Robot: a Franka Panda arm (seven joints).
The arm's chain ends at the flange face. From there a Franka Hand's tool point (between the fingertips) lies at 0.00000 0.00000 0.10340 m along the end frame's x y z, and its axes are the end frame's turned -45 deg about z.
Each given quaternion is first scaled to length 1.
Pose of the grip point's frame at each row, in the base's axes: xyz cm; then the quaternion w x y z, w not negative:
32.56 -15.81 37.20 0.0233 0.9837 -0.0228 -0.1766
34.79 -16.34 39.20 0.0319 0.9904 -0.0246 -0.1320
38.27 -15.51 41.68 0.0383 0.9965 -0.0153 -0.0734
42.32 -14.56 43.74 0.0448 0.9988 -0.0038 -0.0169
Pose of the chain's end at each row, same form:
36.16 -15.42 46.88 0.0891 0.9001 -0.3975 -0.1542
37.51 -15.75 49.16 0.0800 0.9056 -0.4017 -0.1097
39.79 -14.74 51.88 0.0635 0.9147 -0.3955 -0.0532
42.67 -13.64 54.03 0.0479 0.9214 -0.3858 0.0015

